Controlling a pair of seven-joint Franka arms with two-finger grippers.
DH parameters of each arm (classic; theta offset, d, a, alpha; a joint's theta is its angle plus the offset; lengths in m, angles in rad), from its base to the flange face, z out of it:
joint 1: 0 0.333 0 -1.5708
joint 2: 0 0 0 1.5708
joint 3: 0 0.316 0.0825 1.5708
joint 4: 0 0 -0.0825 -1.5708
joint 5: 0 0.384 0 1.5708
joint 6: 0 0 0.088 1.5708
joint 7: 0 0.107 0 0
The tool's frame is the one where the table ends.
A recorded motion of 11 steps. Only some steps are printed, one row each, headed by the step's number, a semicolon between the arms.
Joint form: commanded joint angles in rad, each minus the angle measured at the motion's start. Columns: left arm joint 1, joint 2, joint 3, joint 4, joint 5, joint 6, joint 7; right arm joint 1, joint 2, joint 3, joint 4, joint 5, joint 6, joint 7.
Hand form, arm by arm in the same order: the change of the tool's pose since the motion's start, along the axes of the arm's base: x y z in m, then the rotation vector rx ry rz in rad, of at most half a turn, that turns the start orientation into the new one. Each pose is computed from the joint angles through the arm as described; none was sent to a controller.
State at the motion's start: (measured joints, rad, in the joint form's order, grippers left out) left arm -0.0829 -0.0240 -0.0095 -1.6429 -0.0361 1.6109 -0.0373; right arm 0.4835 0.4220 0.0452 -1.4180 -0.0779 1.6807 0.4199
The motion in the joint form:
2: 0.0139 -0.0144 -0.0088 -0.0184 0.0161 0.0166 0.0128; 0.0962 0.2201 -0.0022 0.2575 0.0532 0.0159 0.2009
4: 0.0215 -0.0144 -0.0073 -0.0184 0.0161 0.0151 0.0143; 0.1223 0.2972 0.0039 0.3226 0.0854 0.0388 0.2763
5: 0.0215 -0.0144 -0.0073 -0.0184 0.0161 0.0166 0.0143; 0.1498 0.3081 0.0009 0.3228 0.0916 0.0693 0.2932
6: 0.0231 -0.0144 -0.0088 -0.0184 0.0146 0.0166 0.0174; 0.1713 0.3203 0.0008 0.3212 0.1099 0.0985 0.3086
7: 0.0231 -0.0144 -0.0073 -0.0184 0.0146 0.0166 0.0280; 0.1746 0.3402 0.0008 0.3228 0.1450 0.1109 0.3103
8: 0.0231 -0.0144 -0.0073 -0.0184 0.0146 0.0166 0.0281; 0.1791 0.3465 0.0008 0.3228 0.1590 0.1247 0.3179
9: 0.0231 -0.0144 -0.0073 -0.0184 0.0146 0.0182 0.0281; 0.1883 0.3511 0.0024 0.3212 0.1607 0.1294 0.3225
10: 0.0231 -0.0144 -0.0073 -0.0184 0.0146 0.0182 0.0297; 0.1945 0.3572 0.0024 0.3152 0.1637 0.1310 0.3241
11: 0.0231 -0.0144 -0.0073 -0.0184 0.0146 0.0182 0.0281; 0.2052 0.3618 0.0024 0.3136 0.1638 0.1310 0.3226
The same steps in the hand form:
2: -0.0026 0.0046 0.0006 0.0153 -0.0144 -0.0080; 0.0125 0.0880 -0.0324 0.0588 -0.0319 -0.1233
4: -0.0023 0.0096 0.0004 0.0154 -0.0128 -0.0005; 0.0113 0.1171 -0.0563 0.0873 -0.0214 -0.1782
5: -0.0021 0.0096 0.0006 0.0153 -0.0143 -0.0004; 0.0028 0.1349 -0.0620 0.1024 -0.0331 -0.1721
6: -0.0021 0.0095 0.0006 0.0139 -0.0143 -0.0033; -0.0053 0.1507 -0.0694 0.1245 -0.0319 -0.1726
7: -0.0021 0.0103 0.0006 0.0138 -0.0146 -0.0124; -0.0068 0.1564 -0.0823 0.1443 -0.0040 -0.1836
8: -0.0021 0.0103 0.0006 0.0138 -0.0146 -0.0125; -0.0083 0.1609 -0.0858 0.1580 -0.0001 -0.1924
9: -0.0019 0.0103 0.0007 0.0137 -0.0162 -0.0125; -0.0131 0.1671 -0.0896 0.1583 0.0035 -0.1878
10: -0.0019 0.0103 0.0007 0.0137 -0.0162 -0.0141; -0.0168 0.1705 -0.0968 0.1526 0.0134 -0.1849
11: -0.0019 0.0103 0.0007 0.0137 -0.0162 -0.0125; -0.0223 0.1764 -0.1010 0.1484 0.0187 -0.1731

